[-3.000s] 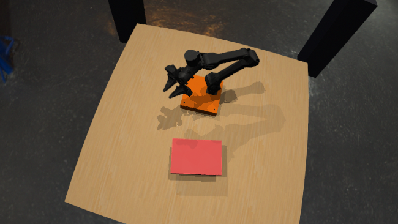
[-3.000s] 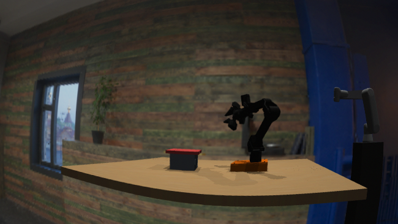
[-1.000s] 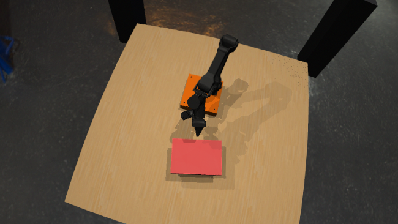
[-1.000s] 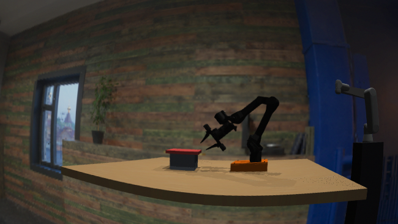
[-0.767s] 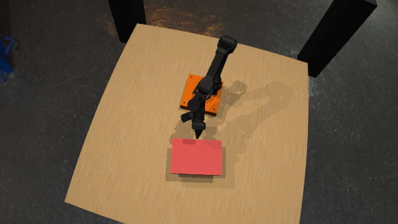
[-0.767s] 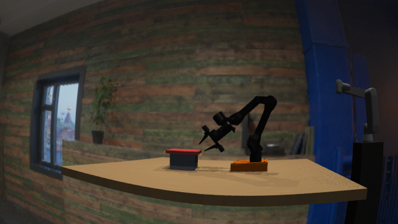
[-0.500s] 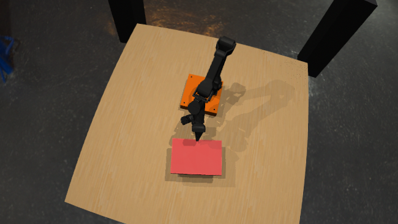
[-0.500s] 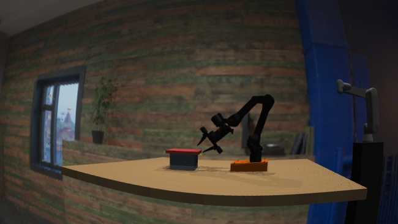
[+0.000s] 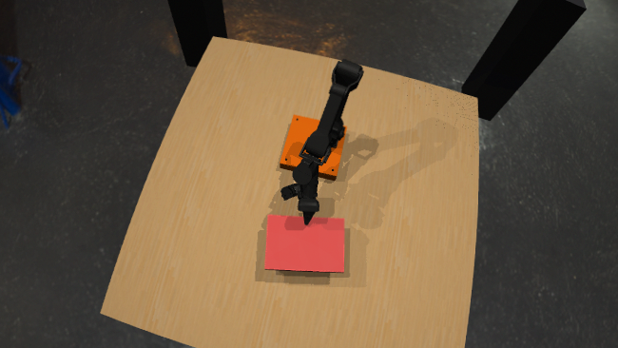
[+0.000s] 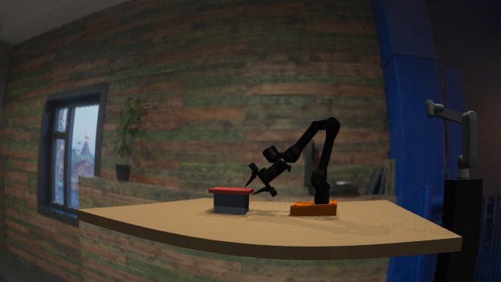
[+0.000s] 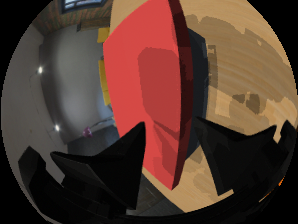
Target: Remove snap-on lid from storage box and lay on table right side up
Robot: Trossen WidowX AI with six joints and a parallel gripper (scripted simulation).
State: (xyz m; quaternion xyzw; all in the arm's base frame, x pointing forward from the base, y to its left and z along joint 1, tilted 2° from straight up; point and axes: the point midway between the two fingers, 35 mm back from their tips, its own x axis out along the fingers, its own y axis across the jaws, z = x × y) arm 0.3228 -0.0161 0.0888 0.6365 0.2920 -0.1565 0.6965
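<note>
My gripper tip is now 70 mm short of the red lid and 20 mm to the right of it. Also, from my gripper tip: storage box 70 mm ahead, 20 mm to the left, 50 mm below.
</note>
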